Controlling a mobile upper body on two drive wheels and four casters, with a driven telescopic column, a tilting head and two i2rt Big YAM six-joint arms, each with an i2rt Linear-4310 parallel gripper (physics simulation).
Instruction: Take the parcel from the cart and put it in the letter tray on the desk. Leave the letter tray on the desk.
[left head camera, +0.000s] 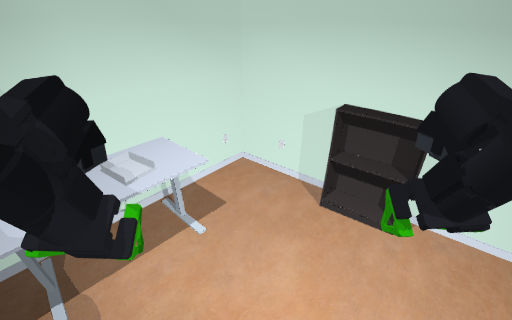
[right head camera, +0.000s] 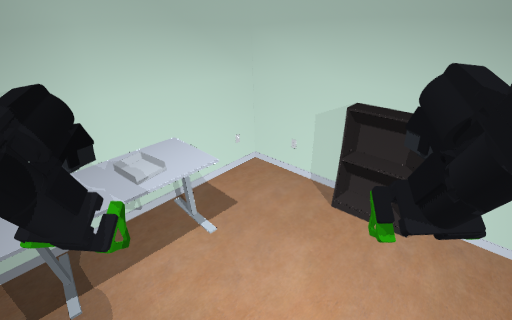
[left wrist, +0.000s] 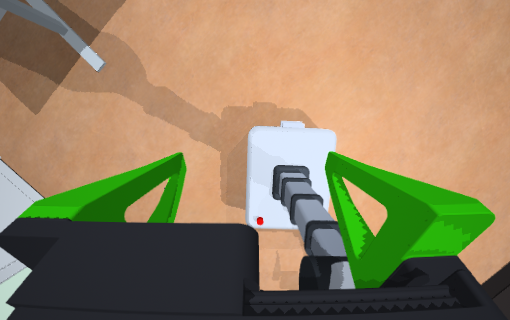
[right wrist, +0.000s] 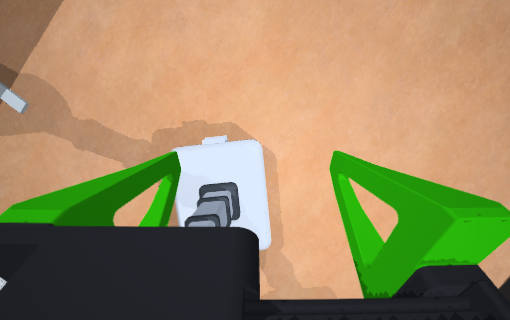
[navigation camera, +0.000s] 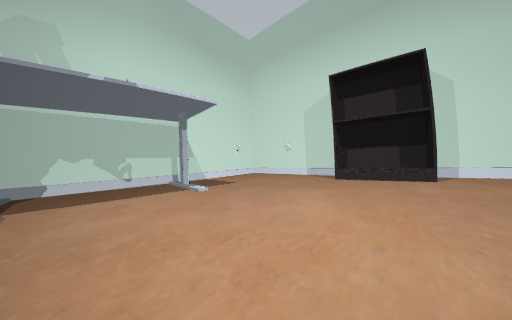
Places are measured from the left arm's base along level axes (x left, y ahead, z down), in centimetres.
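Where they show: left gripper, fingertip midpoint: (left head camera: 111, 247) (right head camera: 101, 241) (left wrist: 255, 159); right gripper, fingertip midpoint: (left head camera: 408, 225) (right head camera: 399, 230) (right wrist: 255, 159).
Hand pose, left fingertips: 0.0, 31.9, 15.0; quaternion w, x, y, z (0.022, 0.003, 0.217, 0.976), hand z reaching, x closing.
Note:
After its pixels a point has its place, as x, y, z.
The pale letter tray (left head camera: 114, 175) @(70.9, 136.2, 65.2) (right head camera: 126, 174) @(70.5, 136.0, 64.7) lies on the white desk (left head camera: 175, 152) @(38.0, 179.4, 69.0) (right head camera: 187, 155) @(35.3, 173.7, 69.0) (navigation camera: 100, 95) @(79.1, 127.6, 71.5) at the left. The tray's inside looks empty, as far as it shows. My left gripper (left head camera: 82, 254) (right head camera: 72, 245) (left wrist: 255, 159) @(0.0, 31.9, 15.0) is open, with nothing between its fingers, and in the head views it appears below and left of the tray. My right gripper (left head camera: 440, 230) (right head camera: 425, 236) (right wrist: 255, 159) @(-45.9, 33.0, 14.1) is open and empty at the right, away from the desk. The parcel and the cart do not show in the current views. The left arm hides part of the desk.
A dark bookcase (left head camera: 380, 114) @(-136.6, 177.2, 35.0) (right head camera: 380, 111) @(-126.9, 181.0, 35.0) (navigation camera: 385, 175) @(-133.6, 162.1, 136.4) stands against the wall at the right. A desk foot (left wrist: 95, 59) (right wrist: 15, 101) rests on the floor. My white base (left wrist: 265, 150) @(-6.8, 18.7, 115.0) (right wrist: 250, 165) @(-41.3, 18.6, 115.0) shows below the grippers. Two walls meet in a corner between desk and bookcase.

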